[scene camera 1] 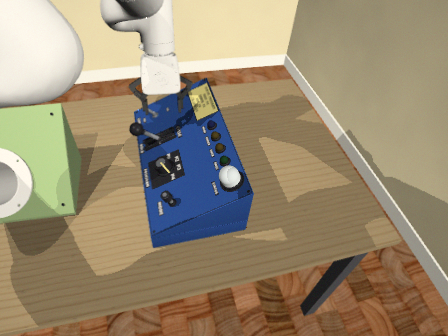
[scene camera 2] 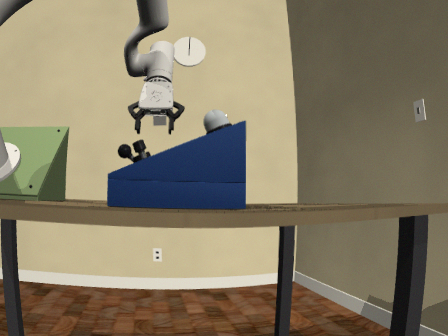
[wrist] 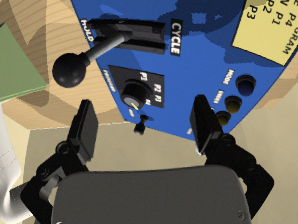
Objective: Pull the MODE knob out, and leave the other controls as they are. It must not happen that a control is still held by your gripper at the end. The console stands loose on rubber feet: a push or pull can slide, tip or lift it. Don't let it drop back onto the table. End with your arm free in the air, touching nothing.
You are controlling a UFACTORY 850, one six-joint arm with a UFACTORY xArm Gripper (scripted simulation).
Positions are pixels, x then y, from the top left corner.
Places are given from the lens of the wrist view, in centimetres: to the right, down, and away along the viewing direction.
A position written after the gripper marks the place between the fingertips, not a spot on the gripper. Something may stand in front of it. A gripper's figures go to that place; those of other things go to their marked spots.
gripper (wrist: 143, 108): 0, 0, 13
blue sloped console (wrist: 220, 56): 9, -7, 16
